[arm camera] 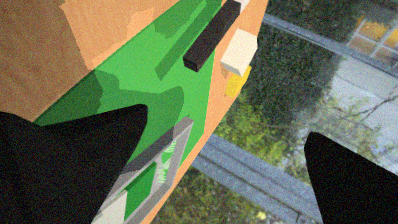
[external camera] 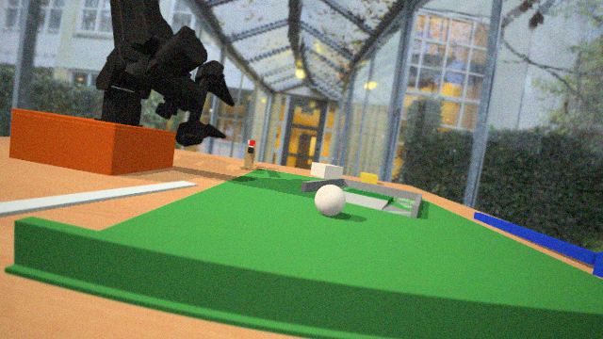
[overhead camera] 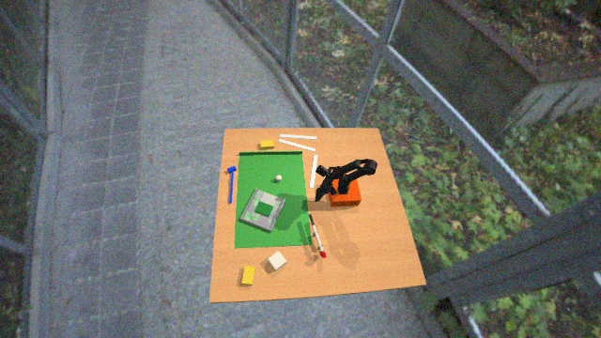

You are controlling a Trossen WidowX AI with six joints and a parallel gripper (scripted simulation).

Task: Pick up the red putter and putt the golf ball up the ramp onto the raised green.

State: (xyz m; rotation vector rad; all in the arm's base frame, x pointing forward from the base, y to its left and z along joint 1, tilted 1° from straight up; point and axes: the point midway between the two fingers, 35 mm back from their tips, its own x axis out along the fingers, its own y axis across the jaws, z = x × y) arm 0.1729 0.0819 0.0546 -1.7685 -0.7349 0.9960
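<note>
My gripper tip is 210 mm to the right of the red putter and 70 mm above it. The rest, counted from my gripper tip: white golf ball: 250 mm ahead, 230 mm to the right, 100 mm below; then wooden stand: 230 mm to the left, 90 mm below, 10 mm behind; then white block: 350 mm to the left, 240 mm ahead, 100 mm below.
</note>
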